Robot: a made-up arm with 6 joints.
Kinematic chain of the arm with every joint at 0, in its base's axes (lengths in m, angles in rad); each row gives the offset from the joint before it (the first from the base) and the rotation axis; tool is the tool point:
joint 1: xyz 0 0 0.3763 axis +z
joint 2: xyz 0 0 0 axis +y
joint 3: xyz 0 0 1.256 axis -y
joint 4: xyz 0 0 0 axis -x
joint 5: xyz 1.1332 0 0 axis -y
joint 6: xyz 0 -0.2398 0 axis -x
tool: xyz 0 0 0
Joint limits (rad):
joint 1: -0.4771..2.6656
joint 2: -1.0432..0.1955
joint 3: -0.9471..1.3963
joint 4: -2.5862..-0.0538
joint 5: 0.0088..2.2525
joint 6: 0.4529..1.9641
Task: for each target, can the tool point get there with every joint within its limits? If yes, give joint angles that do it. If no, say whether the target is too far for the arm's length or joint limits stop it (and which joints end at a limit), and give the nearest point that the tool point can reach.
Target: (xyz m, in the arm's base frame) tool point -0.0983 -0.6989 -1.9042
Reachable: no: joint limits stop it (at a limit: joint 1, joint 2, joint 3) | nearest point 0.4128 -0.3249 0.4868 | short by 2.473 m
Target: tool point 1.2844 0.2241 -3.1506
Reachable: no: too far | nearest point 0.4890 0.0853 0.4779 | short by 3.717 m
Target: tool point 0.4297 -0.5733 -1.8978
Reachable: no: joint limits stop it (at a limit: joint 1, joint 2, joint 3) | nearest point 0.4181 -0.2904 0.4817 | short by 2.396 m
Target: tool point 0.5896 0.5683 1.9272
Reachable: yes | joints 1.0403 -0.2406 0.1368 -0.3984 0.4033 0.5703
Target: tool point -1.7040 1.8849 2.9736
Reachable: no: too far | nearest point -1.3297 0.9167 2.1253 | short by 1.341 m
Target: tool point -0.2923 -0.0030 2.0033
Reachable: yes | joints 0.5767 -0.9202 0.0939 -2.2840 1.0746 1.2891
